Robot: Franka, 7 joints.
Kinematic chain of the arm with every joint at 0, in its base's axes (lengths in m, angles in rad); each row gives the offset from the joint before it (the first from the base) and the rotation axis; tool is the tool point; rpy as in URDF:
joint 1: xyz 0 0 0.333 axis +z
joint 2: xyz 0 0 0 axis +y
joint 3: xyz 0 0 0.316 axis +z
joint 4: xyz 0.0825 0 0 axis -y
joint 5: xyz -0.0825 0 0.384 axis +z
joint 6: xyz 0 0 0 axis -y
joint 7: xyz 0.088 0 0 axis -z
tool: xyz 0 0 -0.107 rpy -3.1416 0 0
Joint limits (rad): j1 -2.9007..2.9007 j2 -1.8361..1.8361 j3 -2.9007..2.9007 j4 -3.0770..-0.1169 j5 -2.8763..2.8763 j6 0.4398..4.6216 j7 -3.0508..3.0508
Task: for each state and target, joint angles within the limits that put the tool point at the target. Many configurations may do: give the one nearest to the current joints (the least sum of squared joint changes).
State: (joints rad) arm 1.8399 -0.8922 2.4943 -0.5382 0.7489 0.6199 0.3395
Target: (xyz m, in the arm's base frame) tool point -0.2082 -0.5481 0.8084
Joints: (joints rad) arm 1.4591 -0.5389 2.2845 -0.4182 0.7361 1.1935 0.3395
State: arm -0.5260 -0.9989 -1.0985 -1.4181 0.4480 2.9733 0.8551
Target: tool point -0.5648 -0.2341 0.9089
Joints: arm -0.2544 -0.9047 -1.1268 -0.8986 0.3919 2.8741 0.8551
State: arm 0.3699 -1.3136 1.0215 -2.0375 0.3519 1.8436 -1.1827
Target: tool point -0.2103 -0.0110 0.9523
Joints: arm 0.6429 -1.3977 0.1718 -1.6952 0.2840 2.0177 -1.1827
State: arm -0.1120 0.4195 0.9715 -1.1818 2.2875 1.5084 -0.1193
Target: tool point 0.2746 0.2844 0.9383
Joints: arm -0.2526 0.1634 0.9774 -1.0893 2.1606 0.7887 -0.1193
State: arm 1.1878 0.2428 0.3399 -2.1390 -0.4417 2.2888 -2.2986
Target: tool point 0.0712 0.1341 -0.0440
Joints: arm 1.0740 0.9327 0.0403 -2.6047 -0.4541 2.2116 -2.2986
